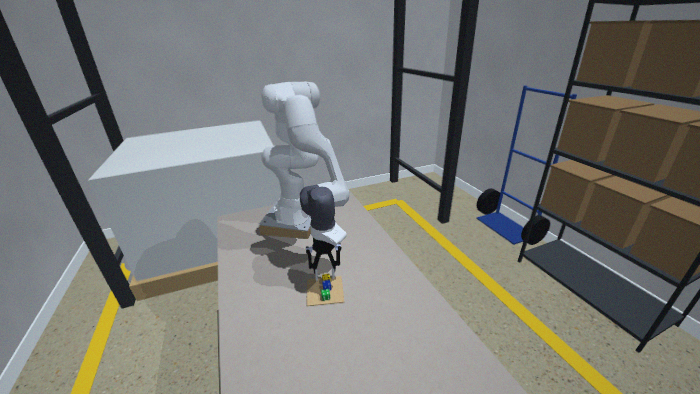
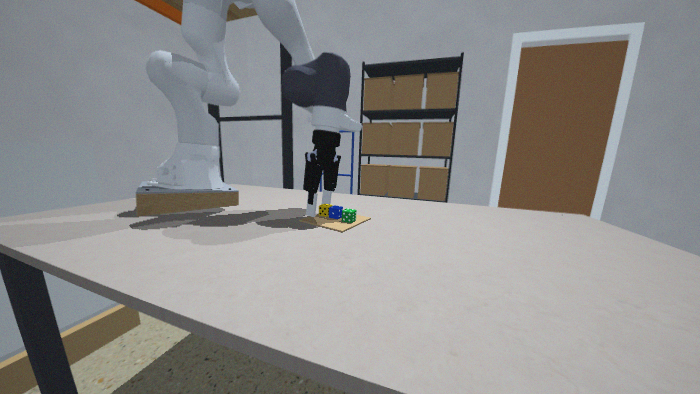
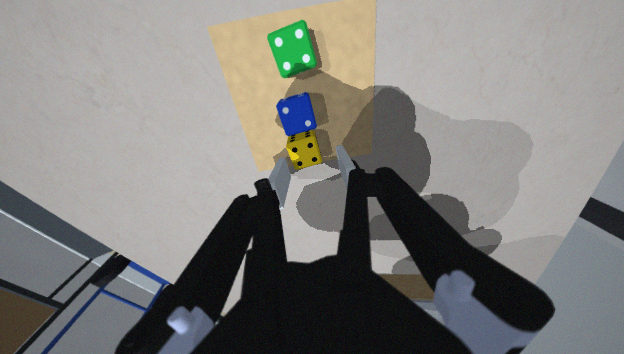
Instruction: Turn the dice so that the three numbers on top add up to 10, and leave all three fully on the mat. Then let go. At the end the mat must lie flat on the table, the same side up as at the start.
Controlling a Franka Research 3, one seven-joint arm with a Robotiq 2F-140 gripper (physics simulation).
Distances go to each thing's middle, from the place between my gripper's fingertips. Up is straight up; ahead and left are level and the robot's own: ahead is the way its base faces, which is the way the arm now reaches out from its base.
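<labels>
Positions counted from my hand: green die (image 3: 291,46) 100 mm ahead, 40 mm to the right, 10 mm above; tan mat (image 1: 314,298) 60 mm ahead, 30 mm to the right; blue die (image 3: 296,113) 60 mm ahead, 20 mm to the right, 10 mm above; yellow die (image 3: 303,148) 20 mm ahead, 10 mm above. Going by their middles, the green die is the farthest from my hand of the things named here.
</labels>
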